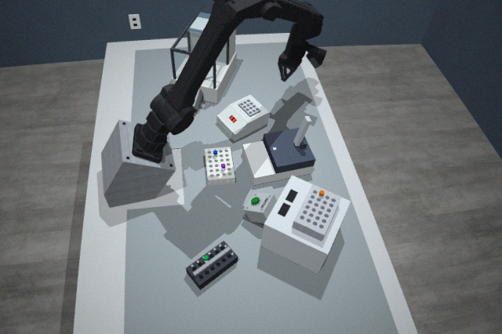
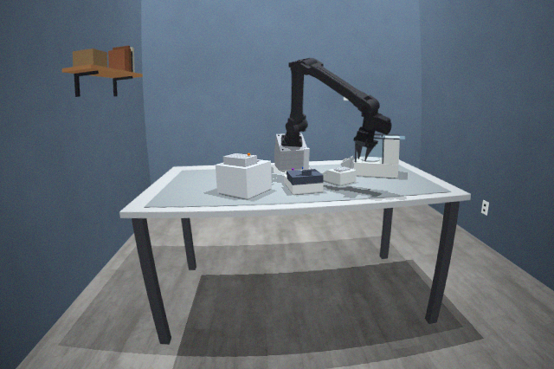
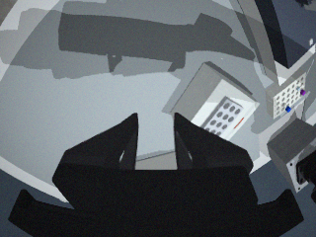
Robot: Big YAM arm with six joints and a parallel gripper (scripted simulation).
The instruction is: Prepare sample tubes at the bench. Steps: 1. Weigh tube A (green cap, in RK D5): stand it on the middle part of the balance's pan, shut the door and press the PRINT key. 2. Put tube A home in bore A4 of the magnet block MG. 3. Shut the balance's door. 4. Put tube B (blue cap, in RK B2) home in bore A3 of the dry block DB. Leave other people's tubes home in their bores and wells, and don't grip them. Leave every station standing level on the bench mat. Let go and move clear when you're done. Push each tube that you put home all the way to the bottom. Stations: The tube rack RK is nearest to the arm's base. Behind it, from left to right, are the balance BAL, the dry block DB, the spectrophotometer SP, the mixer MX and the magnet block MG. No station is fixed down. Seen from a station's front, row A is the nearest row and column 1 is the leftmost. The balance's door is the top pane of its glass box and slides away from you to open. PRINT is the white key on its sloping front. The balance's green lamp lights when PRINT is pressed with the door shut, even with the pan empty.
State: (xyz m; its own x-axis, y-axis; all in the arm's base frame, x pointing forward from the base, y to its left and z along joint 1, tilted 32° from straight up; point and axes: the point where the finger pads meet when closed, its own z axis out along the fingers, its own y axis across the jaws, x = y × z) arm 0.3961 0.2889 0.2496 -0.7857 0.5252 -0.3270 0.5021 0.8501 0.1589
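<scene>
The balance door is 270 mm behind my hand, 210 mm to the left of it and 70 mm above it. The rest, counted from my hand: white tube rack (290 mm to the right, 240 mm behind, 130 mm below); then dry block DB (150 mm behind, 110 mm below, 90 mm to the right); then tube B (260 mm to the right, 250 mm behind, 120 mm below).
</scene>
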